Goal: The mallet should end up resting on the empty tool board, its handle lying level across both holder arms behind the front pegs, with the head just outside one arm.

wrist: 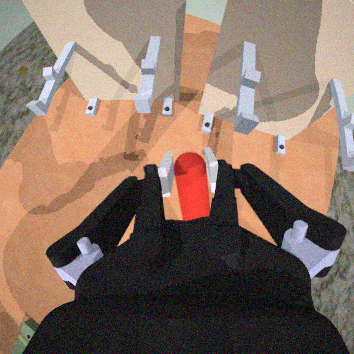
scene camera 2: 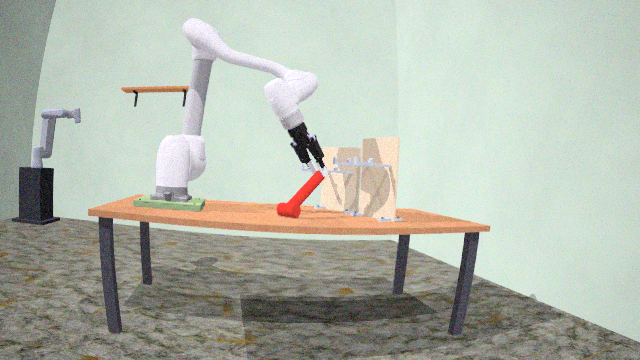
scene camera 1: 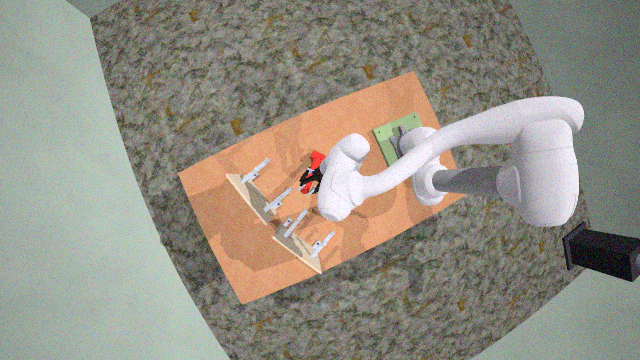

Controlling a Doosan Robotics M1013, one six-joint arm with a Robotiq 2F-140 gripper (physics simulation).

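Places are measured from the arm's base along level axes (x ahead, y left, z up), in centimetres.
Where they show: gripper, fingertip midpoint: [wrist: 188, 159] [scene camera 2: 321, 175] [scene camera 1: 303, 191]; arm's base, origin of the base link: [scene camera 2: 171, 199] [scene camera 1: 407, 147].
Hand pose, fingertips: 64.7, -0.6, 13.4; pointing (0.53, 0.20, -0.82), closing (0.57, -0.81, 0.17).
Each offset is from my fingertips to the centre of the thing, as dx, dy, dz. Level surfaces: height alone.
The red mallet @(-7.6, -7.0, -6.8) [scene camera 1: 317, 158] [scene camera 2: 305, 192] [wrist: 195, 200] slants, head low at the tabletop, handle rising toward the boards; contact of the head with the table is unclear. My gripper [scene camera 1: 308, 188] [scene camera 2: 319, 170] [wrist: 188, 159] is shut on the mallet's handle near its free end, in front of the boards and apart from their arms. One upright tool board @(+17.0, -8.5, +0.5) [scene camera 1: 245, 192] [scene camera 2: 372, 150] [wrist: 275, 50] is on the right in the wrist view. The other board @(+8.1, +21.0, -1.2) [scene camera 1: 300, 250] [scene camera 2: 330, 156] [wrist: 60, 55] is on the left. Each has two forward holder arms, with no tool on them.
The wooden table @(dz -16.0) [scene camera 1: 215, 210] [scene camera 2: 240, 215] carries everything here. The arm's base stands on a green plate [scene camera 1: 381, 135] [scene camera 2: 192, 205] at the end opposite the boards. A wall shelf [scene camera 2: 155, 89] and a small robot on a black pedestal [scene camera 1: 602, 252] [scene camera 2: 36, 195] are beyond the table.
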